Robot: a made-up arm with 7 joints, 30 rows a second.
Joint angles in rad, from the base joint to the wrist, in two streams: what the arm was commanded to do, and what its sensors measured. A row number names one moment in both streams.
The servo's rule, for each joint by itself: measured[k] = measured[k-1] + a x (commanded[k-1-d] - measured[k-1]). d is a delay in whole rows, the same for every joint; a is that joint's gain. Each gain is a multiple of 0.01, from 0.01 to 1. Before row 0 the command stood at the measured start. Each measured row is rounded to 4 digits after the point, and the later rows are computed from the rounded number. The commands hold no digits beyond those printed.
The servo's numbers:
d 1
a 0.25 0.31 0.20 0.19 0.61 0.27 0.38
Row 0, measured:
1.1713 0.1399 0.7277 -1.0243 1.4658 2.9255 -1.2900
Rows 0 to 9, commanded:
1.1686 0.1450 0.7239 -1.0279 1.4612 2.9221 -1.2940
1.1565 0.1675 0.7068 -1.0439 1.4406 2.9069 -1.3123
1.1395 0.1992 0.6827 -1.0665 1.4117 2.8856 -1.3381
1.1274 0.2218 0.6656 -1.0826 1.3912 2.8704 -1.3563
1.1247 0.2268 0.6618 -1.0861 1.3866 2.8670 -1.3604
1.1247 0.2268 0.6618 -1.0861 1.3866 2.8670 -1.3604
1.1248 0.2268 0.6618 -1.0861 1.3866 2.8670 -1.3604
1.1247 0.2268 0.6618 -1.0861 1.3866 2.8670 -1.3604
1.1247 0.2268 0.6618 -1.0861 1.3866 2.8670 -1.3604
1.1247 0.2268 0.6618 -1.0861 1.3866 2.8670 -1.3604
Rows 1 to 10, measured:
1.1713 0.1399 0.7277 -1.0243 1.4658 2.9255 -1.2900
1.1706 0.1415 0.7269 -1.0250 1.4630 2.9246 -1.2915
1.1671 0.1496 0.7229 -1.0286 1.4493 2.9198 -1.2994
1.1602 0.1650 0.7149 -1.0358 1.4264 2.9106 -1.3141
1.1520 0.1826 0.7050 -1.0447 1.4049 2.8997 -1.3301
1.1452 0.1963 0.6964 -1.0526 1.3937 2.8909 -1.3416
1.1401 0.2058 0.6895 -1.0590 1.3894 2.8844 -1.3487
1.1363 0.2123 0.6840 -1.0641 1.3877 2.8797 -1.3531
1.1334 0.2168 0.6796 -1.0683 1.3870 2.8763 -1.3559
1.1312 0.2199 0.6760 -1.0717 1.3868 2.8738 -1.3576

